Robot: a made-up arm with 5 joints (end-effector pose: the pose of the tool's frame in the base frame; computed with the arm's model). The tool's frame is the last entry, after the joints.
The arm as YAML. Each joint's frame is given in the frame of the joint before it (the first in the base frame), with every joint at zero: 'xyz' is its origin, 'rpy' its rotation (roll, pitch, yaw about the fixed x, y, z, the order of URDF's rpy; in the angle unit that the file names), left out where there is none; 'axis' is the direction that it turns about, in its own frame. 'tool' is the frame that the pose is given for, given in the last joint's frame.
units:
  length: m
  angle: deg
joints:
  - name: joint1
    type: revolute
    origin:
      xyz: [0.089, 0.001, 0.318]
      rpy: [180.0, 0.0, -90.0]
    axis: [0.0, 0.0, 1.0]
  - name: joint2
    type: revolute
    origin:
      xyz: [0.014, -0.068, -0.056]
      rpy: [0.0, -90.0, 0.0]
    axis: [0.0, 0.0, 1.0]
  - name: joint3
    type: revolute
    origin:
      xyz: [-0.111, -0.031, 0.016]
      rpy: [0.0, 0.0, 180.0]
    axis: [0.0, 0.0, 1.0]
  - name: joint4
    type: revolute
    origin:
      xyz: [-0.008, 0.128, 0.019]
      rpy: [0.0, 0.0, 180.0]
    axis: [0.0, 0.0, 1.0]
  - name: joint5
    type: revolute
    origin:
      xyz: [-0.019, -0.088, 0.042]
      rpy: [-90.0, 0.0, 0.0]
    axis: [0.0, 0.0, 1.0]
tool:
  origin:
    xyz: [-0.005, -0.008, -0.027]
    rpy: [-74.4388, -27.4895, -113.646]
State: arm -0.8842 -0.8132 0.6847 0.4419 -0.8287
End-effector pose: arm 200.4 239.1 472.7 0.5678 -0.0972 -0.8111 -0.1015
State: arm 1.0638 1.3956 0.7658 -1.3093 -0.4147
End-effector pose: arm 246.2 -141.3 192.0 0.4899 -0.7536 -0.2951 -0.3239
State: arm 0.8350 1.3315 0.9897 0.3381 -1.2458
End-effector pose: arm 134.9 40.9 203.7 0.7401 -0.4452 0.4789 -0.1572
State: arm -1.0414 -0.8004 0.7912 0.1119 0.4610
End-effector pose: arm 155.0 257.2 474.8 0.0068 -0.0228 -0.9813 0.1912
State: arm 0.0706 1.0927 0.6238 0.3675 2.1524
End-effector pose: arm 199.4 56.1 167.2 0.2444 0.4100 -0.5459 0.6886
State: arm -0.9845 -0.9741 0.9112 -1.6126 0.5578
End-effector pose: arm 79.0 116.8 574.5 0.4025 0.1451 0.7405 0.5182
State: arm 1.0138 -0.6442 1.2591 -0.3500 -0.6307
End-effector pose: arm 274.6 -171.2 397.7 0.2377 -0.7538 -0.4315 -0.4348
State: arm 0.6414 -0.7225 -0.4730 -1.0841 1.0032
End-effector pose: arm 120.6 66.7 671.5 0.8020 0.5898 0.0671 0.0668
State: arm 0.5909 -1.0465 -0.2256 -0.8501 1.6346
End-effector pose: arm 96.2 77.4 668.7 0.6695 0.7291 -0.1185 -0.0789
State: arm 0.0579 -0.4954 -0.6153 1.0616 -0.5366
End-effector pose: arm 312.6 55.5 630.5 0.2689 -0.4414 -0.8009 -0.3024
